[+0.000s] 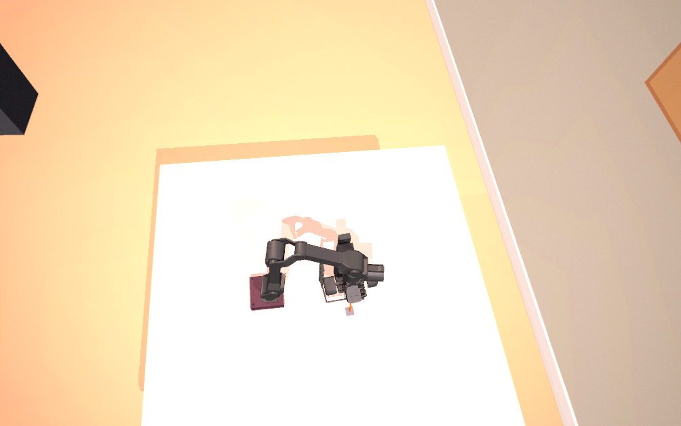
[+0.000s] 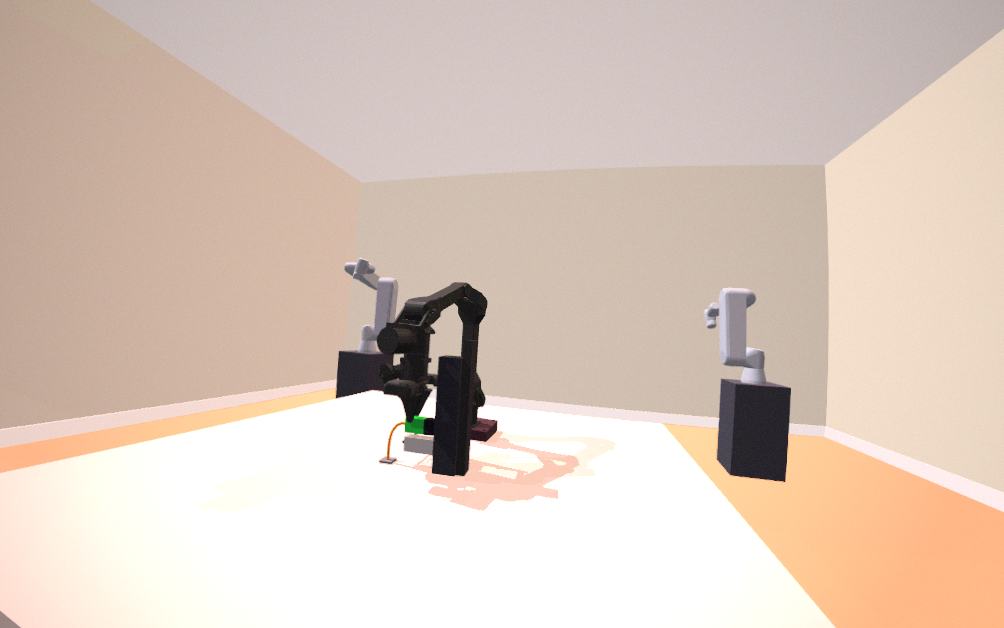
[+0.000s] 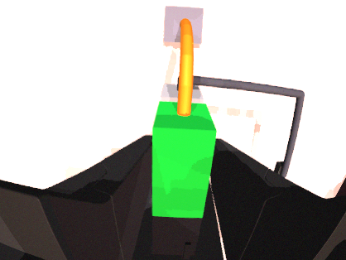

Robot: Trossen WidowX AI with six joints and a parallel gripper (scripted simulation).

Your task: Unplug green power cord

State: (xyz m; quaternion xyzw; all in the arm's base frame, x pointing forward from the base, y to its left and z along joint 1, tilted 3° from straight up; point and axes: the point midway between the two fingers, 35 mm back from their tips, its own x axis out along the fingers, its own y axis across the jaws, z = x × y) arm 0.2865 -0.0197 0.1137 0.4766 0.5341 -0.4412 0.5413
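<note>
Right now my gripper tip is 3 cm to the right of the green plug and 1 cm past it.
</note>
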